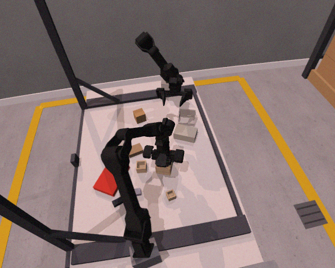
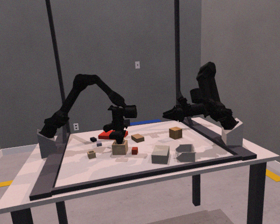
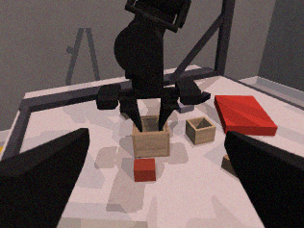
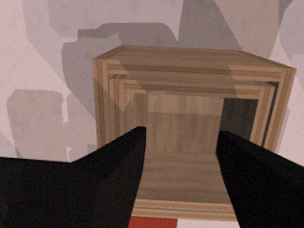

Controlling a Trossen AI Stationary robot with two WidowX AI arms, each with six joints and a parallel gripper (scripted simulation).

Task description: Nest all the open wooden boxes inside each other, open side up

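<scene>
Now: right hand 20 mm short of the red cube, 80 mm to the right of it and 60 mm above it. From my right hand the other things lie so: grey closed block: 90 mm ahead, 220 mm to the left, 50 mm below; red slab: 250 mm behind, 80 mm to the right, 60 mm below; flat brown block: 170 mm behind, 90 mm to the left, 60 mm below.
Now: the grey open box 8 cm ahead of my left hand, 6 cm to the left of it and 18 cm below it. The rest, counted from my left hand: grey closed block 7 cm ahead, 6 cm to the right, 19 cm below; then red cube 19 cm to the right, 20 cm below; then brown cube 21 cm behind, 6 cm to the left, 18 cm below.
</scene>
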